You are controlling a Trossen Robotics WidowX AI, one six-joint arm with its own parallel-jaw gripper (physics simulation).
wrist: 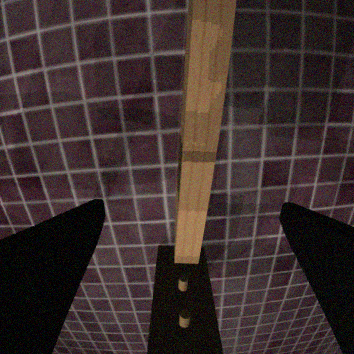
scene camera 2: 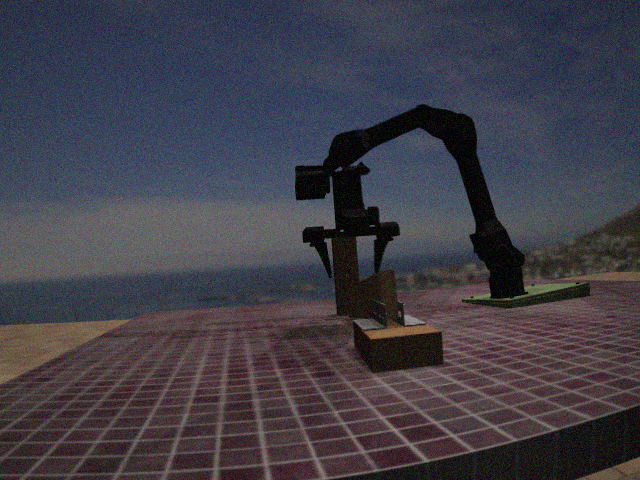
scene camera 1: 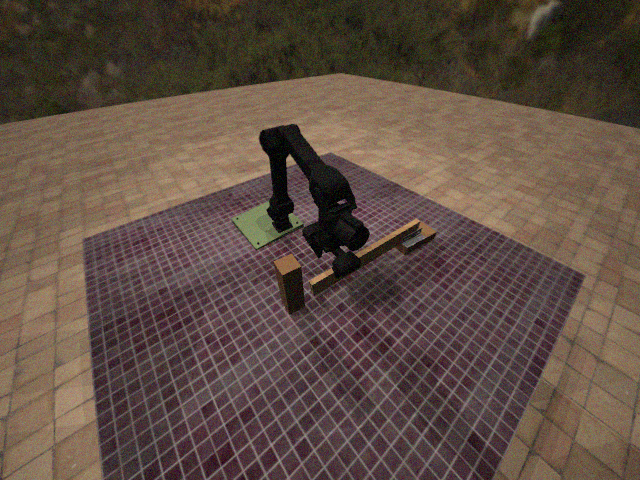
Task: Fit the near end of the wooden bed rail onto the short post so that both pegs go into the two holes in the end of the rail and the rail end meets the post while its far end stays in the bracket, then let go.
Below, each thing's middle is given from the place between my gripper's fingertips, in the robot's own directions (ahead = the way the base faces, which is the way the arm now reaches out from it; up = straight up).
Scene:
I see my gripper 16 cm to the right of the wooden bed rail [scene camera 2: 381, 286] and 4 cm above it. From my hand the other things lie so: grey bracket [scene camera 2: 377, 322] 35 cm to the left, 4 cm below; wooden bracket block [scene camera 2: 396, 348] 38 cm to the left, 7 cm below.

